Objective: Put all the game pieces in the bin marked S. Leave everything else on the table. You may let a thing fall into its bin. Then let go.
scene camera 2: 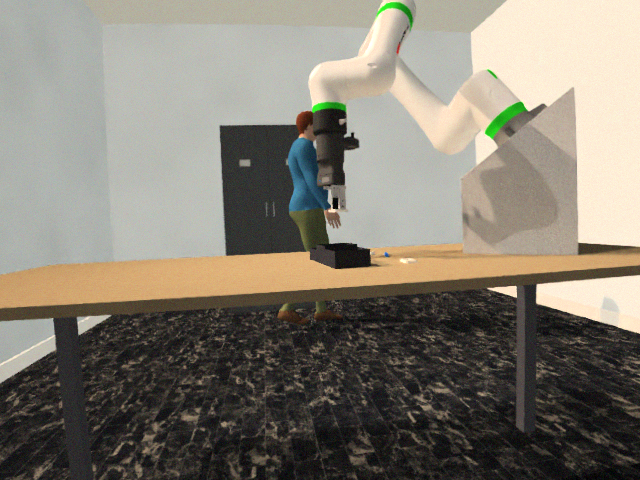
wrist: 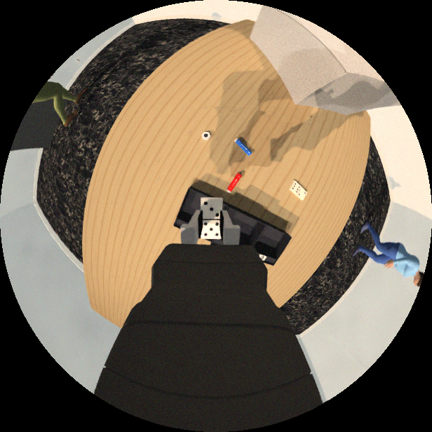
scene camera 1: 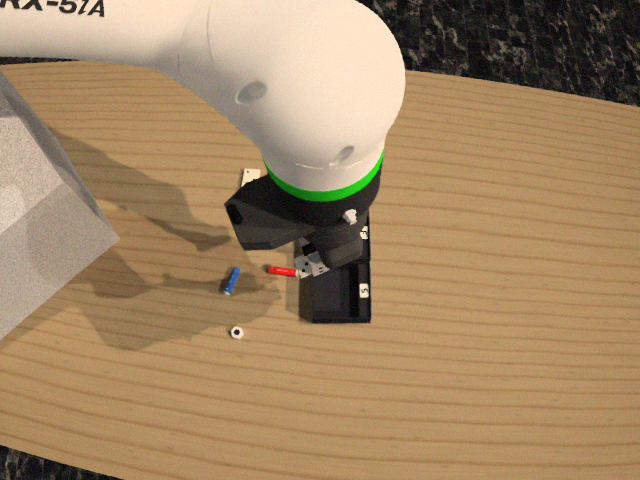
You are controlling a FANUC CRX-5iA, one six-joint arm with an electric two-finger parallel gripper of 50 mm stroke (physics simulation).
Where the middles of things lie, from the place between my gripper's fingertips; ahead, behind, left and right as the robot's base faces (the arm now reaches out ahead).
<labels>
My gripper is now 11 cm above the black three-part bin tray (scene camera 1: pixel 341 295), 8 cm to the right of it and 2 cm short of it.
</labels>
